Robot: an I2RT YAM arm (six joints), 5 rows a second.
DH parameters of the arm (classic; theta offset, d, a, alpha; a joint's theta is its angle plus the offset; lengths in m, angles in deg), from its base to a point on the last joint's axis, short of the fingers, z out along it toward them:
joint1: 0 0.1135 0.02 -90
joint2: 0 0 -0.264 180
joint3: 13.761 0 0.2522 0
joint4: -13.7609 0 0.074 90
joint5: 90 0 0 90
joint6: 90 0.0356 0 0
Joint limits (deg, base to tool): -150..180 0..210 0..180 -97..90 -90..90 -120..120
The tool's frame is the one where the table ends.
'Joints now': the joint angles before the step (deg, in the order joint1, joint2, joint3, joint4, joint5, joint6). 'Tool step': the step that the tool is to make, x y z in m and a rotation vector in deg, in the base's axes. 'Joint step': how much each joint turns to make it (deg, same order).
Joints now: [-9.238, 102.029, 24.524, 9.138, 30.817, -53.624]
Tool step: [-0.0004, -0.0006, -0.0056, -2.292, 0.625, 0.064]
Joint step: [0.131, 1.980, -0.376, 2.611, 2.219, -0.959]
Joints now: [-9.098, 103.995, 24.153, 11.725, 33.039, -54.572]
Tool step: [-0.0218, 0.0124, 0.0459, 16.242, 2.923, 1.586]
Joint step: [0.072, -18.088, 1.201, -26.420, -15.266, 3.816]
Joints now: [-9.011, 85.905, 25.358, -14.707, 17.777, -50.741]
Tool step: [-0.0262, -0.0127, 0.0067, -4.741, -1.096, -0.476]
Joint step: [-4.780, -8.527, -5.395, 0.771, 3.012, -5.713]
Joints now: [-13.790, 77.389, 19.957, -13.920, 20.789, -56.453]
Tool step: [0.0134, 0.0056, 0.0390, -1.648, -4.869, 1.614]
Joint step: [2.758, -6.986, 5.755, -7.968, 0.935, 0.927]
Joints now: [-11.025, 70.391, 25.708, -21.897, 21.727, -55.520]
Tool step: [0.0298, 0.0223, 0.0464, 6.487, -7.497, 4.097]
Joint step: [6.441, -1.057, 10.324, -6.651, -5.692, 5.632]
